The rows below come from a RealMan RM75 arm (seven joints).
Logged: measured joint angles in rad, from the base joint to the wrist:
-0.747 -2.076 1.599 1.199 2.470 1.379 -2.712
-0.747 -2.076 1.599 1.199 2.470 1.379 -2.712
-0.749 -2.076 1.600 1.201 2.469 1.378 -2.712
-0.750 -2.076 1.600 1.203 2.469 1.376 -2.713
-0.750 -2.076 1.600 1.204 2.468 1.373 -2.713
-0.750 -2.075 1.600 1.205 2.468 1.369 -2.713
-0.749 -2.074 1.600 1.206 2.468 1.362 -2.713
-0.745 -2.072 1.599 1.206 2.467 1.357 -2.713
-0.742 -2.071 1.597 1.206 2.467 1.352 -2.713
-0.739 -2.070 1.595 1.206 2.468 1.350 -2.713
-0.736 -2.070 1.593 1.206 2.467 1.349 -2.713
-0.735 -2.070 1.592 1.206 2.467 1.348 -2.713
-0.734 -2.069 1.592 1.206 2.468 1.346 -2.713
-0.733 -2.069 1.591 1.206 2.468 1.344 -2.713
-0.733 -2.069 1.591 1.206 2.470 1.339 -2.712
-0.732 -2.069 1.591 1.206 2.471 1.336 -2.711
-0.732 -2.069 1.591 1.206 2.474 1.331 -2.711
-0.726 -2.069 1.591 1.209 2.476 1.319 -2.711
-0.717 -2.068 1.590 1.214 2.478 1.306 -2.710
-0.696 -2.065 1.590 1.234 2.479 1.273 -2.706
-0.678 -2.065 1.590 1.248 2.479 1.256 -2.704
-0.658 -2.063 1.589 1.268 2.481 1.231 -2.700
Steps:
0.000 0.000 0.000 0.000 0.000 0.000 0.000
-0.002 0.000 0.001 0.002 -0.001 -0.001 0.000
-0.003 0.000 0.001 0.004 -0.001 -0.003 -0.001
-0.003 0.000 0.001 0.005 -0.002 -0.006 -0.001
-0.003 0.001 0.001 0.006 -0.002 -0.010 -0.001
-0.002 0.002 0.001 0.007 -0.002 -0.017 -0.001
0.002 0.004 0.000 0.007 -0.003 -0.022 -0.001
0.005 0.005 -0.002 0.007 -0.003 -0.027 -0.001
0.008 0.006 -0.004 0.007 -0.002 -0.029 -0.001
0.011 0.006 -0.006 0.007 -0.003 -0.030 -0.001
0.012 0.006 -0.007 0.007 -0.003 -0.031 -0.001
0.013 0.007 -0.007 0.007 -0.002 -0.033 -0.001
0.014 0.007 -0.008 0.007 -0.002 -0.035 -0.001
0.014 0.007 -0.008 0.007 0.000 -0.040 0.000
0.015 0.007 -0.008 0.007 0.001 -0.043 0.001
0.015 0.007 -0.008 0.007 0.004 -0.048 0.001
0.021 0.007 -0.008 0.010 0.006 -0.060 0.001
0.030 0.008 -0.009 0.015 0.008 -0.073 0.002
0.051 0.011 -0.009 0.035 0.009 -0.106 0.006
0.069 0.011 -0.009 0.049 0.009 -0.123 0.008
0.089 0.013 -0.010 0.069 0.011 -0.148 0.012

